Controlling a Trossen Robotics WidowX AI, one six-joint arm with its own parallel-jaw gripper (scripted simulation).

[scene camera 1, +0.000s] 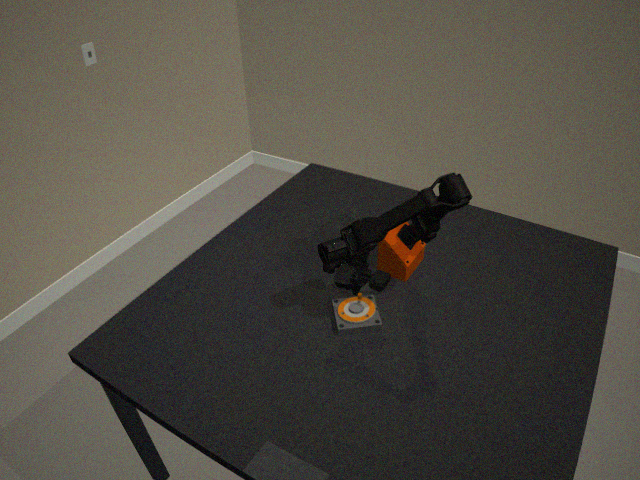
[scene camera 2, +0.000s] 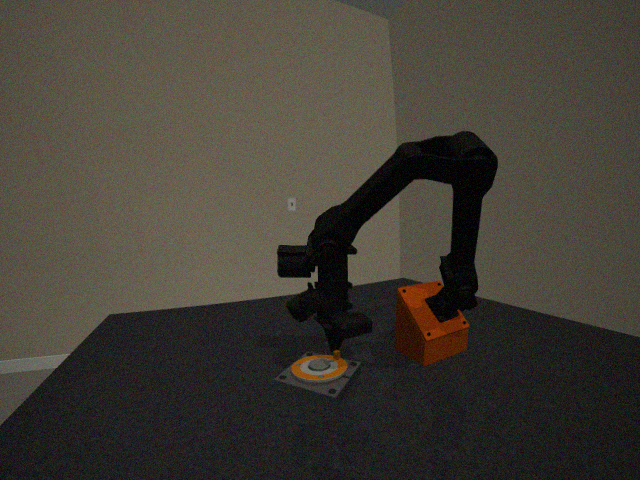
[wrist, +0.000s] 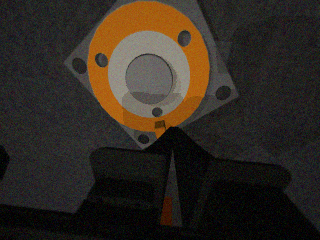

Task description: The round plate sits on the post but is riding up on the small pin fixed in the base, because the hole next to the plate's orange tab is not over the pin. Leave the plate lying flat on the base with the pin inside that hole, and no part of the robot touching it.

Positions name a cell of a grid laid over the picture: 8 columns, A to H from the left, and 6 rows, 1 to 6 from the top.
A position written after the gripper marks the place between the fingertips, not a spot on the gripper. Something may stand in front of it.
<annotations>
The gripper shows in scene camera 1 (E4), in scene camera 2 (E5) and in the wrist view (E4).
</annotations>
